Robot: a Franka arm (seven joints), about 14 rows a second.
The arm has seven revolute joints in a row. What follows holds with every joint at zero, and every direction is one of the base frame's. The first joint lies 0.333 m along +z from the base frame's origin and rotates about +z. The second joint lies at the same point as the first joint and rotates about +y. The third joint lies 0.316 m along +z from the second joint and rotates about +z. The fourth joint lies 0.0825 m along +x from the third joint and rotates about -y. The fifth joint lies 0.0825 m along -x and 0.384 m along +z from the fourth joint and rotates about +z. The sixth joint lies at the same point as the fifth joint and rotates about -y. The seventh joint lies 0.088 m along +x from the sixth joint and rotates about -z. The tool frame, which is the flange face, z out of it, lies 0.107 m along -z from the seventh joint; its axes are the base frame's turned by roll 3.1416, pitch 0 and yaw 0 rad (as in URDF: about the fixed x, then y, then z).
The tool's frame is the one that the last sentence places.
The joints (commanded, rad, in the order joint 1, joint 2, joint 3, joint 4, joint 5, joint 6, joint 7), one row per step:
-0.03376, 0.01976, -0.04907, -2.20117, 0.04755, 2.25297, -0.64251
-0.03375, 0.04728, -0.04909, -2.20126, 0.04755, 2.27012, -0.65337
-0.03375, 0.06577, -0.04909, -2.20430, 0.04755, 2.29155, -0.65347
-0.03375, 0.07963, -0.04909, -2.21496, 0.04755, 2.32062, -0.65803
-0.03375, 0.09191, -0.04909, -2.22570, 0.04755, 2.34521, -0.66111
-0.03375, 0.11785, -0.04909, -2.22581, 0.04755, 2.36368, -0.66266
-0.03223, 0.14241, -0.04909, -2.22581, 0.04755, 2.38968, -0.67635
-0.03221, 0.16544, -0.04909, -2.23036, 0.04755, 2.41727, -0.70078
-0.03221, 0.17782, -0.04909, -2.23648, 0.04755, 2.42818, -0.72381
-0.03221, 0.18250, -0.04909, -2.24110, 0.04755, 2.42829, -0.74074
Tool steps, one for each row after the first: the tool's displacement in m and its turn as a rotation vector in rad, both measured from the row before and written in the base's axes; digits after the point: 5 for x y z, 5 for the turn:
0.00277, -0.00029, -0.01325, -0.00131, 0.01021, 0.01023
0.00184, -0.00027, -0.00937, -0.00154, 0.00022, -0.00064
0.00013, -0.00020, -0.00949, -0.00207, -0.00453, 0.00358
-0.00059, -0.00012, -0.00902, -0.00160, -0.00153, 0.00227
0.00178, -0.00027, -0.01239, -0.00128, 0.00765, 0.00101
0.00239, 0.00046, -0.01098, -0.00250, -0.00161, 0.01449
0.00077, -0.00026, -0.01192, -0.00265, -0.00040, 0.02371
-0.00136, 0.00000, -0.00825, -0.00083, 0.00715, 0.02271
-0.00176, 0.00011, -0.00440, 0.00031, 0.00881, 0.01688

